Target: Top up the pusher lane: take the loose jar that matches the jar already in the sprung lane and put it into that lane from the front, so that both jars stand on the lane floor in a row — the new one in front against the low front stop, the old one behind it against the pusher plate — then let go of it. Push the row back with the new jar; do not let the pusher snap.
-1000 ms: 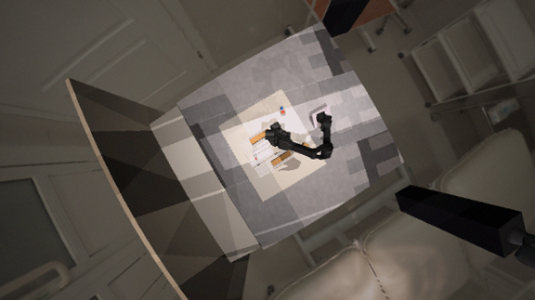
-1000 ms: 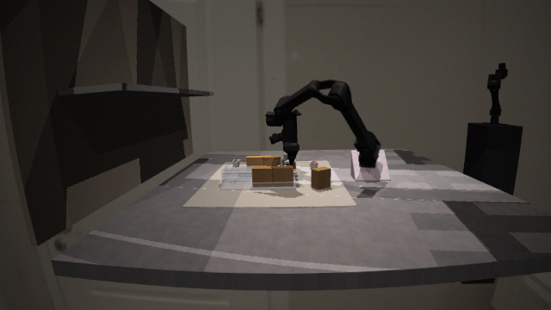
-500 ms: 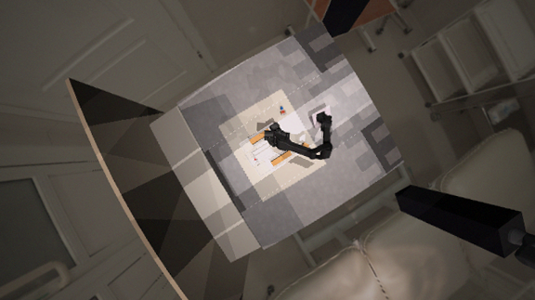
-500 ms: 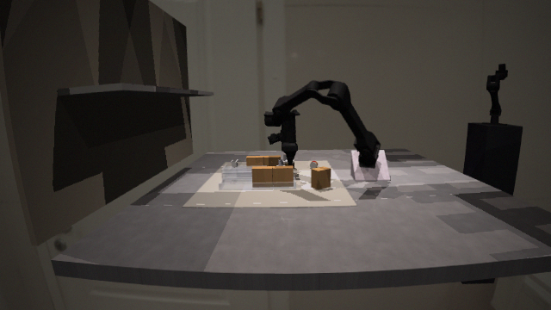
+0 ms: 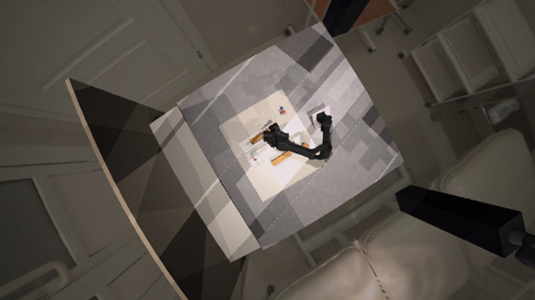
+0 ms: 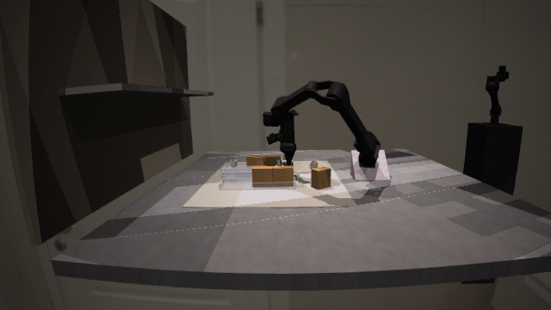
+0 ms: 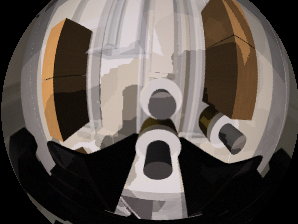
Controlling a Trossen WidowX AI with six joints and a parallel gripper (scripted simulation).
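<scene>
My gripper tip is now 7 cm to the left of the jar, 2 cm short of it and 1 cm above it. Also, from my gripper tip: clear lane rack 15 cm ahead, 5 cm to the left, 4 cm below; then brown block 13 cm to the left, 13 cm behind, 2 cm below.
</scene>
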